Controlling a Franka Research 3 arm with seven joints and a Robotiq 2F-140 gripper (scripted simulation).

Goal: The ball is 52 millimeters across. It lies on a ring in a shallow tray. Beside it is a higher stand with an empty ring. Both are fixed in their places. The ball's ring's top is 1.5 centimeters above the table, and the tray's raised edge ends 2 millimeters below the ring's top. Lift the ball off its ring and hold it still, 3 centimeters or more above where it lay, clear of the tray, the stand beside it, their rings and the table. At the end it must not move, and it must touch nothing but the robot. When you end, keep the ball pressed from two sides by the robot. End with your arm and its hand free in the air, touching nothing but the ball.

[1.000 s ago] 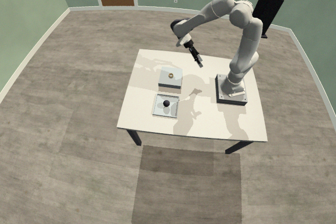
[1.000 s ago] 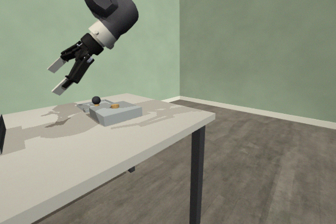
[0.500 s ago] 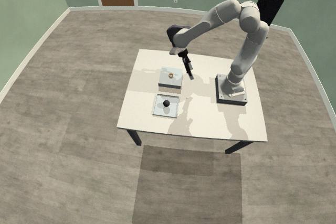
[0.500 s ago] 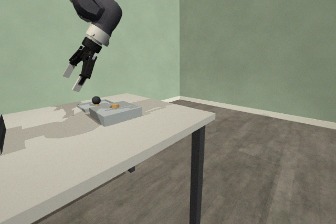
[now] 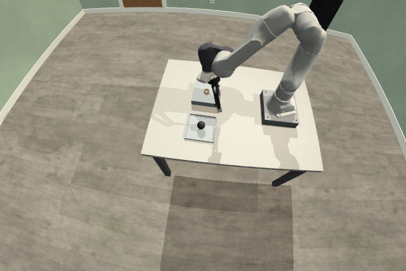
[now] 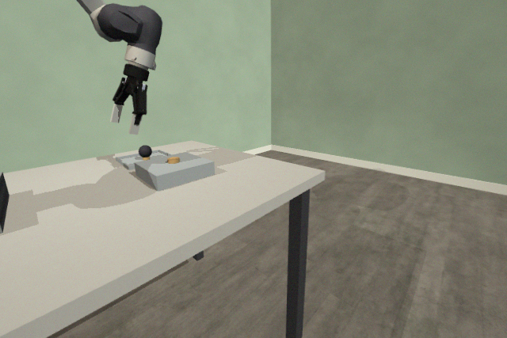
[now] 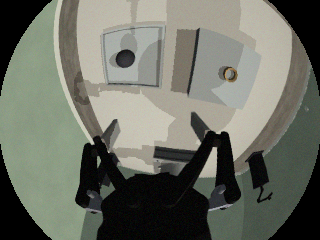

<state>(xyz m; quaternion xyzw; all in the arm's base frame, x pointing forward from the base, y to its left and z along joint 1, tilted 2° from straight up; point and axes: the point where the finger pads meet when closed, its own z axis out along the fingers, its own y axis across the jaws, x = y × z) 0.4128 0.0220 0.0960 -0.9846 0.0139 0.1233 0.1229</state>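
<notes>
Now: the dark ball 130 mm below my hand, 110 mm ahead of it and 90 mm to the left of it. Also, from my hand: grey stand (180 mm to the right, 130 mm below, 60 mm ahead).
</notes>
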